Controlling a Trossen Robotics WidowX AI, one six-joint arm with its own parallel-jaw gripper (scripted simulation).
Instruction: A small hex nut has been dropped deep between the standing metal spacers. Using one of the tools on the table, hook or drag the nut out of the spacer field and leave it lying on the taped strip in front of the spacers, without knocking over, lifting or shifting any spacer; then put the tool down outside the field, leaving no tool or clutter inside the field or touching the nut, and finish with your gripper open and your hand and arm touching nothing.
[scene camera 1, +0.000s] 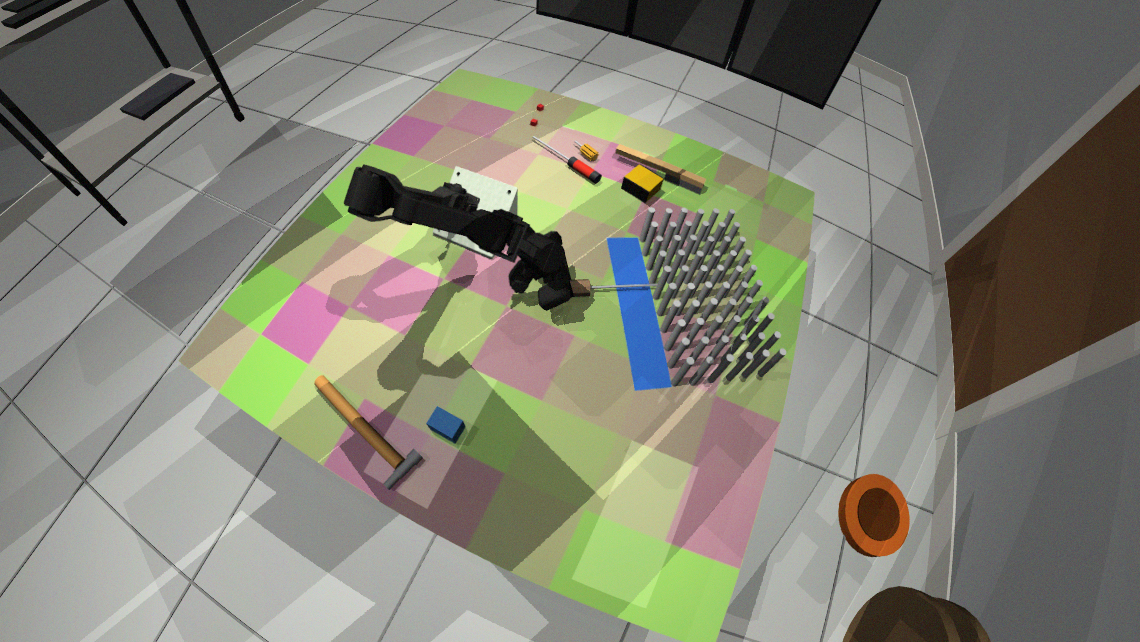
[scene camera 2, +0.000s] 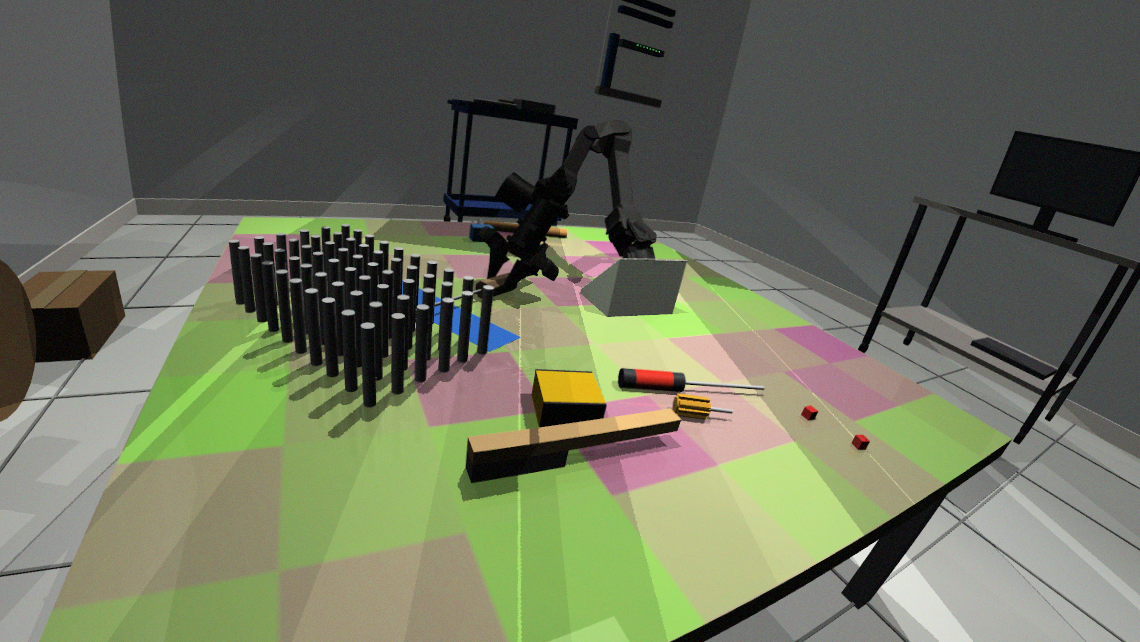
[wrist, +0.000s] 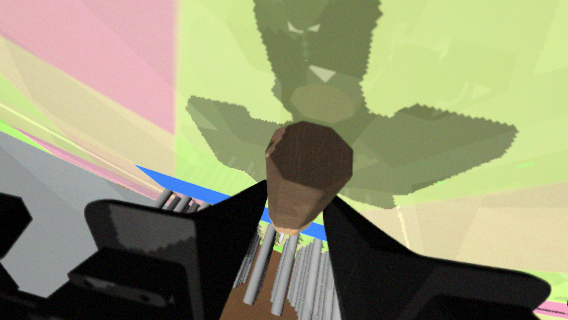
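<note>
The gripper (scene camera 2: 495, 287), (scene camera 1: 570, 289), (wrist: 296, 191), visible. Hammer (scene camera 1: 402, 466) visible; out of frame in the wrist view. Blue block (scene camera 1: 443, 423) visible; out of frame in the wrist view. Blue taped strip (scene camera 1: 649, 369), (scene camera 2: 497, 337), (wrist: 188, 189), visible.
</note>
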